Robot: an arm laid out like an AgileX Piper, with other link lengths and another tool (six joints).
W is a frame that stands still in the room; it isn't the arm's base.
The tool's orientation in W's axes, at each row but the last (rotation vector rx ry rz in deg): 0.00, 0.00, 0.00; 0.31, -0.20, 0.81; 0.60, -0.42, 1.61; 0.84, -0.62, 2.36; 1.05, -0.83, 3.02; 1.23, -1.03, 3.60; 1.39, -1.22, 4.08; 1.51, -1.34, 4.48; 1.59, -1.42, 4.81
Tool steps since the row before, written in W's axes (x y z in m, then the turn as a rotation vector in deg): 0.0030, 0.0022, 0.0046, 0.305, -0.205, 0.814; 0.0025, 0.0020, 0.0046, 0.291, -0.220, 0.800; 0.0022, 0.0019, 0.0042, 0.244, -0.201, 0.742; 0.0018, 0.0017, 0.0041, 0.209, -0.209, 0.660; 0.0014, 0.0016, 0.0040, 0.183, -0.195, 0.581; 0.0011, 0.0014, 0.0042, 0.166, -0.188, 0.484; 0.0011, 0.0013, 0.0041, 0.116, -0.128, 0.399; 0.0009, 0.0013, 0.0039, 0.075, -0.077, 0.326; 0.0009, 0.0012, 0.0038, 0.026, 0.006, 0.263
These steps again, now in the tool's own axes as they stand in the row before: 0.0030, 0.0022, 0.0046, 0.305, -0.205, 0.814; 0.0025, 0.0020, 0.0046, 0.291, -0.220, 0.800; 0.0023, 0.0019, 0.0042, 0.244, -0.200, 0.742; 0.0019, 0.0017, 0.0041, 0.208, -0.208, 0.661; 0.0015, 0.0016, 0.0039, 0.181, -0.194, 0.582; 0.0013, 0.0014, 0.0041, 0.163, -0.188, 0.485; 0.0013, 0.0013, 0.0040, 0.115, -0.127, 0.400; 0.0011, 0.0013, 0.0038, 0.077, -0.074, 0.326; 0.0011, 0.0012, 0.0037, 0.033, 0.011, 0.262
